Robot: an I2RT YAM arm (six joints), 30 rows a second.
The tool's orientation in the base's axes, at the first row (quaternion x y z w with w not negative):
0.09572, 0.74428, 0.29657, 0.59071
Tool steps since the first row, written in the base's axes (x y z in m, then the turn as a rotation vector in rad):
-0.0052, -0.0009, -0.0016, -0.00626, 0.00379, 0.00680
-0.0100, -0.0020, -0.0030, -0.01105, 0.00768, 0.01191
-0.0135, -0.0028, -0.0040, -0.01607, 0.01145, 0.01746
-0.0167, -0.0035, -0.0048, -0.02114, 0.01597, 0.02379
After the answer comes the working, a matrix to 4 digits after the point.
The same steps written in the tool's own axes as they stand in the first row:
0.0023, -0.0005, -0.0050, -0.00195, 0.00813, -0.00547
0.0043, -0.0012, -0.0096, -0.00288, 0.01509, -0.00933
0.0057, -0.0017, -0.0131, -0.00416, 0.02225, -0.01349
0.0070, -0.0020, -0.0162, -0.00570, 0.03046, -0.01755

The tool's axes in the first row as the columns of a matrix, in the base's axes (rounded; the answer above uses it unrounded):
-0.2838, -0.2079, 0.9361
0.4929, 0.8058, 0.3284
-0.8225, 0.5545, -0.1262

